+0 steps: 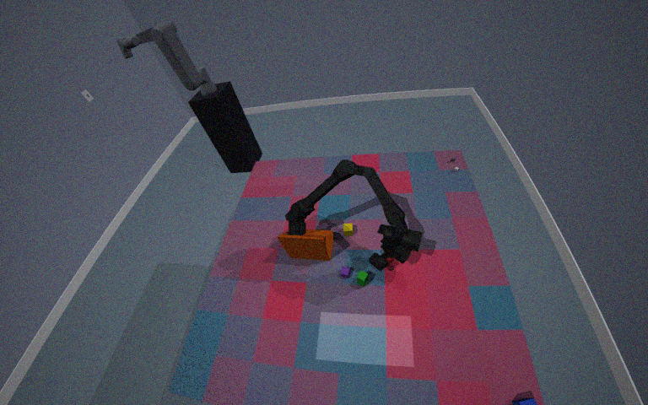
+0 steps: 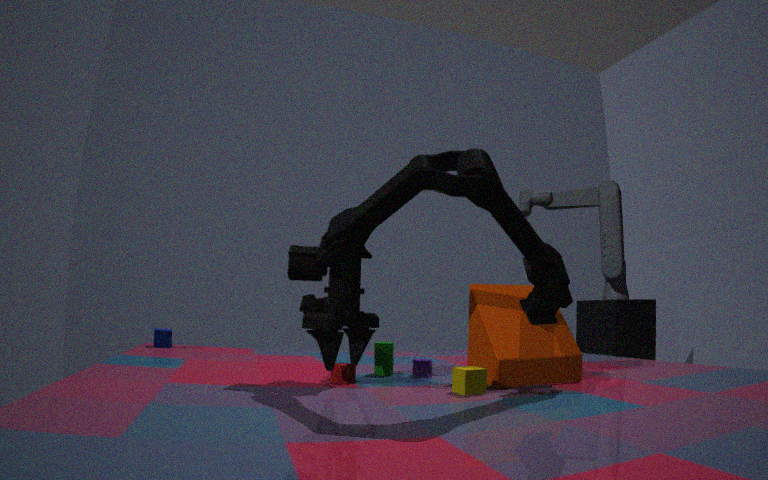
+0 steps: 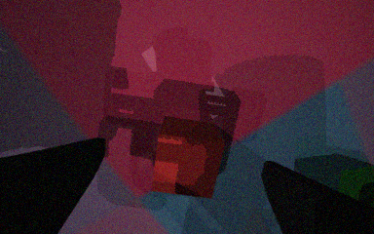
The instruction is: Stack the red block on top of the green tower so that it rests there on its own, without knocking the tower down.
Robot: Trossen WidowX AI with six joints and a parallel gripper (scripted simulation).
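My gripper tip is now 10 mm above the red block. The rest, counted from my gripper tip: purple cube (180 mm behind, 60 mm to the right, 10 mm below); blue cube (400 mm ahead, 500 mm to the right); yellow cube (180 mm behind, 150 mm to the left, 10 mm below).
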